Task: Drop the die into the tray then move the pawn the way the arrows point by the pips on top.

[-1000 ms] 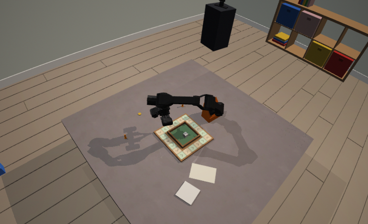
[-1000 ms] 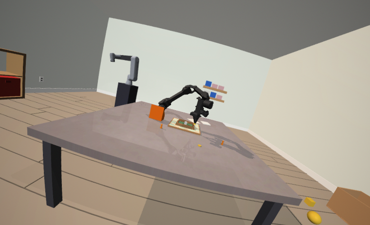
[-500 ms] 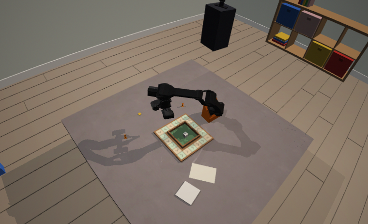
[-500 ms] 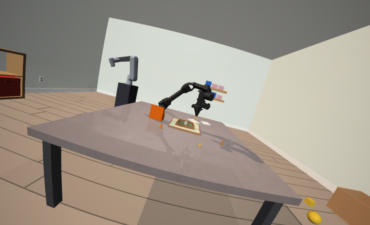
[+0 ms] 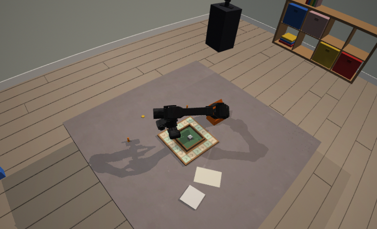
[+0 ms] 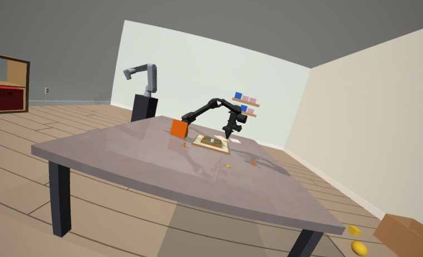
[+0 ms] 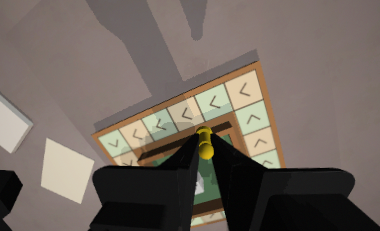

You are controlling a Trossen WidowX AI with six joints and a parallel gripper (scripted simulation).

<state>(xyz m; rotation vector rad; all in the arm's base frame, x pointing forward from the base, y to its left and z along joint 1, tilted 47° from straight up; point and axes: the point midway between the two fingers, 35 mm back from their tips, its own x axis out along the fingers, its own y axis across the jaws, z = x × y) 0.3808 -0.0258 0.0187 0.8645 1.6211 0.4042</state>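
My gripper tip is now 110 mm past the white die, 60 mm above it and 50 mm to the right of it. The rest, counted from my gripper tip: green dice tray 110 mm behind, 80 mm below, 40 mm to the left; yellow pawn 10 mm above.
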